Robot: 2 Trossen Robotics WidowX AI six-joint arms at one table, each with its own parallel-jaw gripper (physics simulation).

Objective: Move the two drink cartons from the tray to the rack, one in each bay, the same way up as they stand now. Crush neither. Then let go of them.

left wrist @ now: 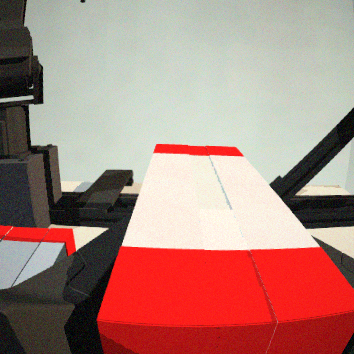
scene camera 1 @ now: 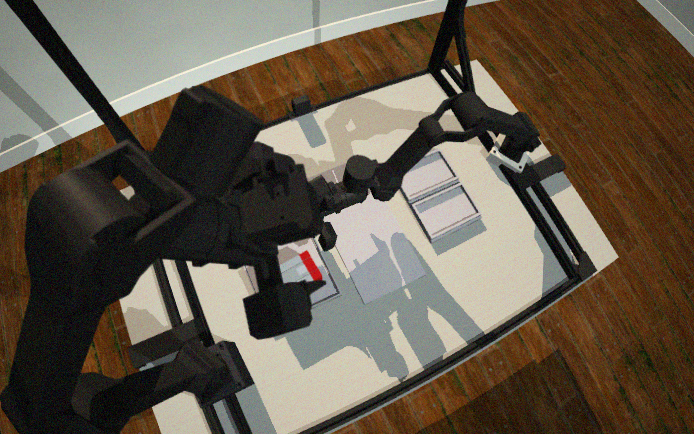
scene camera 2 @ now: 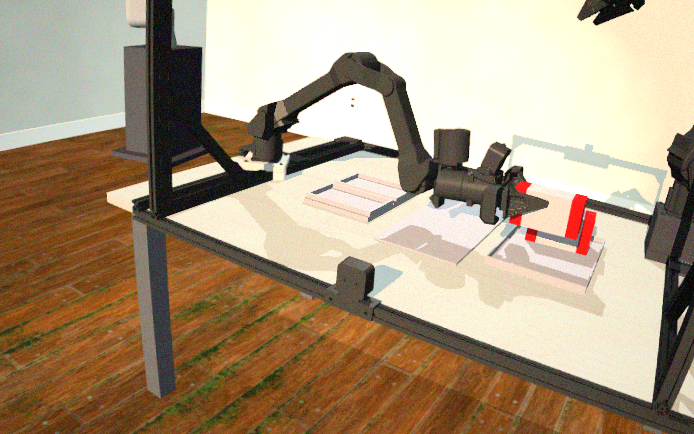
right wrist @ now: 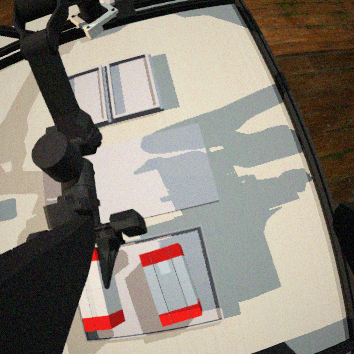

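Two white drink cartons with red bands stand upright at the tray. My left gripper reaches in level and is shut on the left-hand carton, holding it a little above the tray floor. The other carton stands free on the tray beside it. My right gripper is wide open and empty, hanging high above the tray. The two-bay rack lies empty farther along the table.
A pale grey mat lies between tray and rack. A black frame rims the table, with a small block on its front rail. The right arm hides much of the tray in scene camera 1.
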